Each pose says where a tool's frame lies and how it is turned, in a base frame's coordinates. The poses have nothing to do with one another.
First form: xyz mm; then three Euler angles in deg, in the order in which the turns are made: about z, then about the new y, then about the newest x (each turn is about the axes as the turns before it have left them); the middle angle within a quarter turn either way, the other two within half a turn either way.
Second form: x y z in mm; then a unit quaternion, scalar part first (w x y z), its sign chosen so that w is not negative. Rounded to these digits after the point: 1 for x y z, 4 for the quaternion.
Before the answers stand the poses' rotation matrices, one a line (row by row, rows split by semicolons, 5 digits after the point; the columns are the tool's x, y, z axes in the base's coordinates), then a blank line. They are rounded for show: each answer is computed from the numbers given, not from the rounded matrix.
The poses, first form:
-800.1 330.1 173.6 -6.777 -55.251 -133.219
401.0 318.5 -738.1 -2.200 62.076 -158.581
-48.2 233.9 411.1 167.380 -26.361 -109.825
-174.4 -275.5 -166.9 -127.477 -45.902 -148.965
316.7 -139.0 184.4 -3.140 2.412 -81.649
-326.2 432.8 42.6 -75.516 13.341 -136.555
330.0 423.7 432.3 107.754 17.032 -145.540
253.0 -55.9 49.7 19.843 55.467 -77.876
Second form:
0.56600 0.51378 0.64473; -0.06726 -0.75066 0.65725; 0.82166 -0.41537 -0.39032
0.46795 -0.35817 -0.80792; -0.01798 -0.91786 0.39649; -0.88357 -0.17102 -0.43596
-0.87437 -0.33352 -0.35249; 0.19576 0.42222 -0.88510; 0.44403 -0.84291 -0.30388
-0.42341 -0.90527 0.03474; -0.55225 0.22752 -0.80203; 0.71815 -0.35877 -0.59627
0.99761 -0.03362 0.06030; -0.05473 0.14730 0.98758; -0.04208 -0.98852 0.14511
0.24336 -0.74265 0.62390; -0.94209 -0.02796 0.33420; -0.23075 -0.66910 -0.70644
-0.29156 0.83579 -0.46524; 0.91060 0.09358 -0.40254; -0.29291 -0.54101 -0.78836
0.53322 -0.82890 -0.16912; 0.19242 -0.07584 0.97838; -0.82380 -0.55424 0.11906

-800.1 330.1 173.6 0.3260 -0.8226 -0.1357 -0.4456
401.0 318.5 -738.1 0.1689 -0.8399 0.1120 0.5035
-48.2 233.9 411.1 0.2470 0.0427 -0.8063 0.5358
-174.4 -275.5 -166.9 0.2279 0.4861 -0.7495 0.3872
316.7 -139.0 184.4 0.7566 -0.6529 0.0338 -0.0070
-326.2 432.8 42.6 0.3567 -0.7032 0.5990 -0.1398
330.0 423.7 432.3 0.0584 -0.5923 -0.7371 0.3200
253.0 -55.9 49.7 0.6278 -0.6103 0.2607 0.4067

